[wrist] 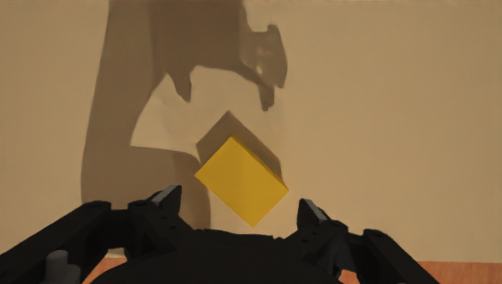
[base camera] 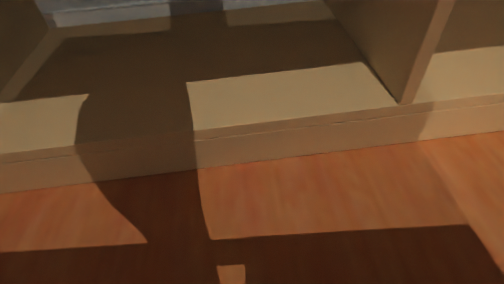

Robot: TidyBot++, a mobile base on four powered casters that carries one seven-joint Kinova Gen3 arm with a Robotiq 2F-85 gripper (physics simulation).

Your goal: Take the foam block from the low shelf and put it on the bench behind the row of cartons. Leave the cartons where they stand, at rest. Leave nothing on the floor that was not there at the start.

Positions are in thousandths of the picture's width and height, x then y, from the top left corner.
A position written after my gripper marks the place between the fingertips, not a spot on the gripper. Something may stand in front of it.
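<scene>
From the wrist I can see my gripper (wrist: 477,720), plus a yellow foam block (wrist: 467,611) and a low tan shelf (wrist: 760,424). The base camera gives me the shelf (base camera: 191,361) as well, but the yellow foam block is out of frame in the base camera view.
</scene>
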